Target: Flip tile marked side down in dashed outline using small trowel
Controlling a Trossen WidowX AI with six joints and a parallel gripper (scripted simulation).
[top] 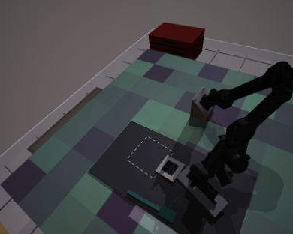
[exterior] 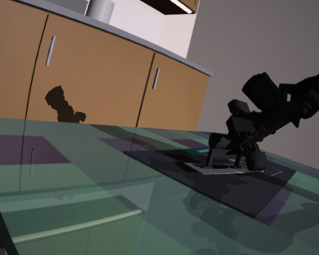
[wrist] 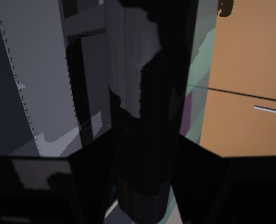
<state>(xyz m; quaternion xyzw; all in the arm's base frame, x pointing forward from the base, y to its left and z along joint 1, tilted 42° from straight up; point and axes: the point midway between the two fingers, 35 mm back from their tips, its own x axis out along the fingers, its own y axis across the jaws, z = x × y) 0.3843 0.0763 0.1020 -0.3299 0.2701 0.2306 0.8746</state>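
The tile is 4 cm behind my gripper tip, 12 cm to the right of it and 5 cm below it. The rest, counted from my gripper tip: dark mat (1 cm behind, 12 cm to the right, 8 cm below); teal trowel (13 cm ahead, 10 cm to the right, 6 cm below).
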